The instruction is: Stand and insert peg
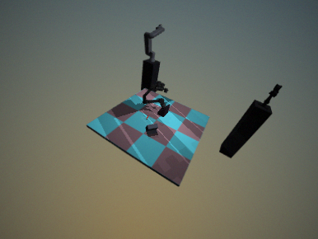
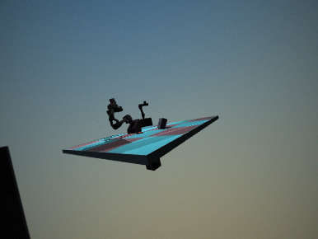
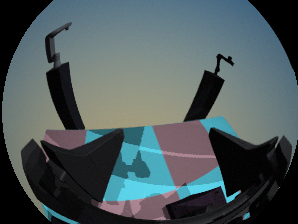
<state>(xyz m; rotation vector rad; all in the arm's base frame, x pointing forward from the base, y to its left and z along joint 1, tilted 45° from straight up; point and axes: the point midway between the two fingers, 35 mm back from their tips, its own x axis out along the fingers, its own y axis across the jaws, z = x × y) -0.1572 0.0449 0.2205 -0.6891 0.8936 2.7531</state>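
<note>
The red peg is 44 cm ahead of my gripper tip, 28 cm below it and 1 cm to the right of it. From my gripper tip the other things lie so: sloped panel 60 cm ahead, 24 cm below, 17 cm to the left.
</note>
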